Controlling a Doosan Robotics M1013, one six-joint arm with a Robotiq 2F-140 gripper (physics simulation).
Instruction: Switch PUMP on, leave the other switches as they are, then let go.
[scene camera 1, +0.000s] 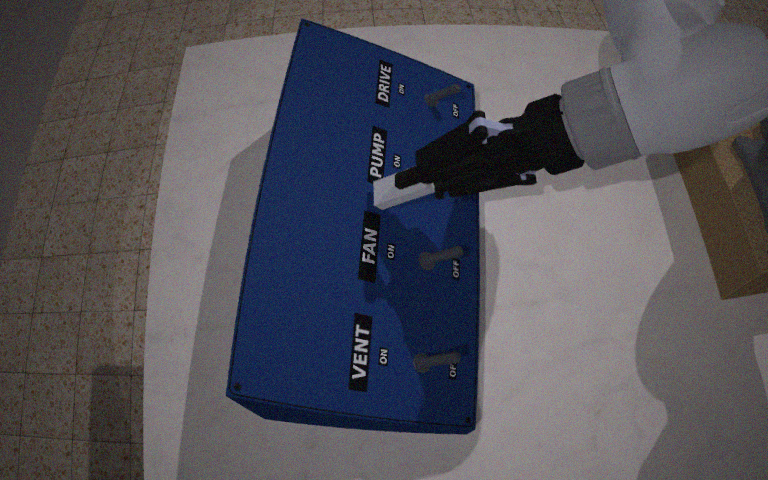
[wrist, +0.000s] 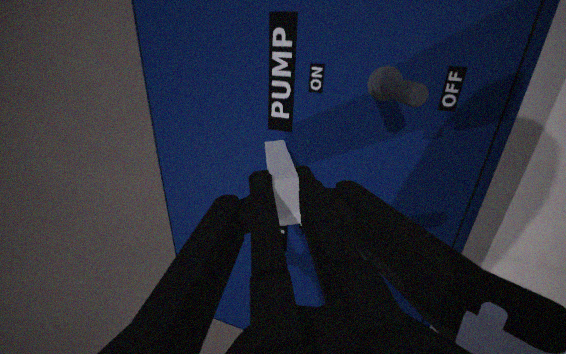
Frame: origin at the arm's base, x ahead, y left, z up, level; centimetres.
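Where they show: gripper, fingertip midpoint: (scene camera 1: 377, 195) (wrist: 275, 158).
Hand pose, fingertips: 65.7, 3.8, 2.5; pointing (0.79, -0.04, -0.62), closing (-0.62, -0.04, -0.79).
Things, the pixels of their top centre, and the offset from my fingertips, as dx, dy, dz. Level surfaces: height alone.
- blue switch panel at its surface level: dz +1.9
- PUMP switch at its top centre: (wrist: 382, 91) -8.3, -5.4, -0.2
- DRIVE switch at its top centre: (scene camera 1: 446, 84) -9.4, -17.4, -0.2
- FAN switch at its top centre: (scene camera 1: 445, 248) -7.2, +6.5, -0.2
- VENT switch at its top centre: (scene camera 1: 442, 355) -6.1, +18.5, -0.2
- PUMP label at its top centre: (wrist: 277, 76) (scene camera 1: 377, 152) -0.1, -6.2, -0.4
- white table at its surface level: dz -13.3
- FAN label at its top centre: (scene camera 1: 369, 244) +1.0, +5.8, -0.4
The blue switch panel (scene camera 1: 311, 226) (wrist: 210, 100) lies on the white table. The PUMP switch (wrist: 386, 84) shows in the wrist view with its lever tip leaning toward OFF; in the scene view the gripper hides it. The DRIVE switch (scene camera 1: 443, 95), FAN switch (scene camera 1: 441, 257) and VENT switch (scene camera 1: 437, 360) lean toward OFF. My gripper (scene camera 1: 385, 194) (wrist: 275, 158) is shut with nothing between its fingers. Its pale tips are over the panel beside the lower end of the PUMP label (scene camera 1: 377, 154) (wrist: 282, 71), on the ON side, apart from the PUMP lever. Contact with the panel cannot be told.
The white table (scene camera 1: 566, 254) extends around the panel. A brown box (scene camera 1: 713, 226) stands at the right, below the pale robot arm (scene camera 1: 679, 96). The FAN label (scene camera 1: 369, 246) is just beyond the fingertips in the scene view. The arm's shadow falls across the FAN and VENT switches.
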